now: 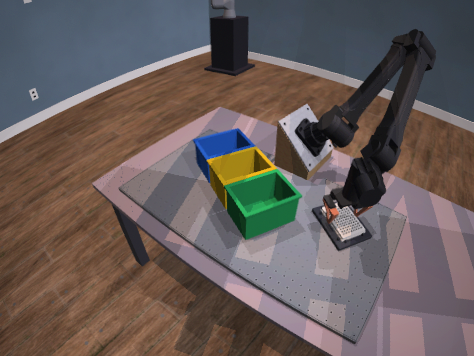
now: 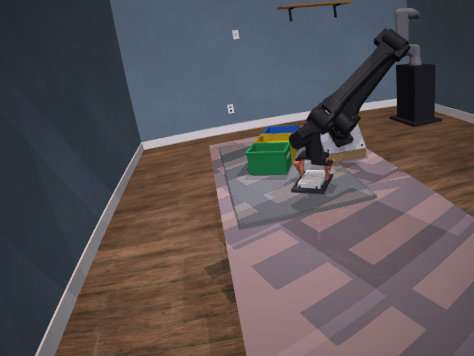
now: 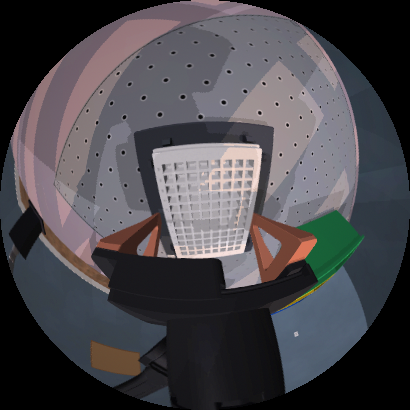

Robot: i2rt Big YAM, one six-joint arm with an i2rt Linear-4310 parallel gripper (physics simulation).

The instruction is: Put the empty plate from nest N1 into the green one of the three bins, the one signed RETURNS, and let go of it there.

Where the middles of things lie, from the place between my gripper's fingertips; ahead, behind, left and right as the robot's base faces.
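Dark nest (image 3: 145, 140), 1 cm below my hand, 1 cm ahead. White plate (image 1: 346, 225), 1 cm above my hand, 1 cm ahead.
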